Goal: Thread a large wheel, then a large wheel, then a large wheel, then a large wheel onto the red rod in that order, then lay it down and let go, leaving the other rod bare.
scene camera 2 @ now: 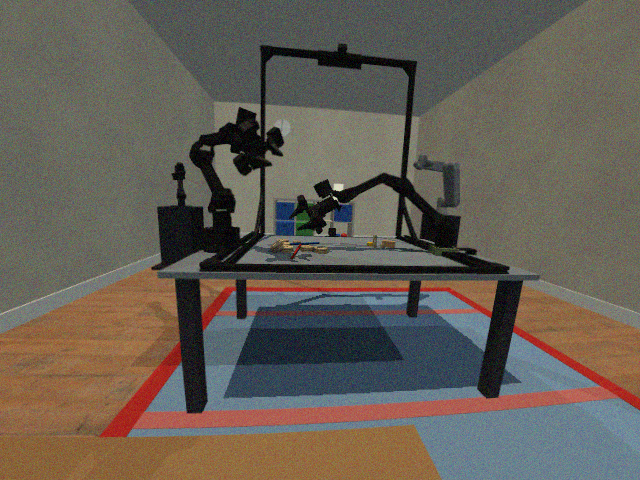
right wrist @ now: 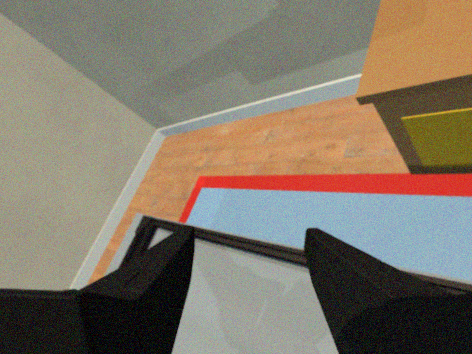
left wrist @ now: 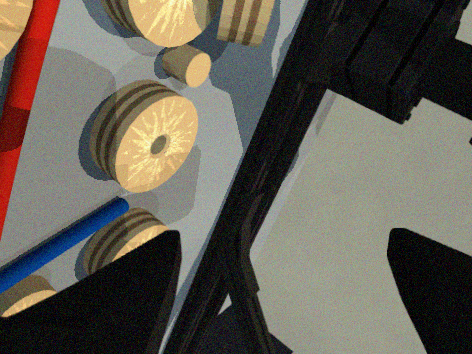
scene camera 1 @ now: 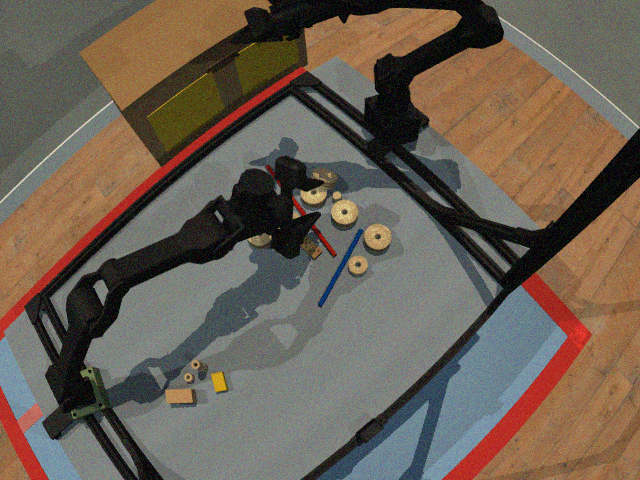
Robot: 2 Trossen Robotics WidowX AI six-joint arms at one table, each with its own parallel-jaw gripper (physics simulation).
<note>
The left gripper [scene camera 1: 321, 197] is open and holds nothing. Also in view: a red rod [left wrist: 32, 46]. A blue rod [left wrist: 25, 266] rests on the table. Further things: the right gripper [scene camera 1: 237, 41].
The left gripper also shows in the left wrist view [left wrist: 284, 243]. The right gripper is seen too in scene camera 2 [scene camera 2: 277, 159] and in the right wrist view [right wrist: 250, 237]. The right wrist view misses the red rod: it is out of frame. The right wrist view misses the blue rod: it is out of frame.
</note>
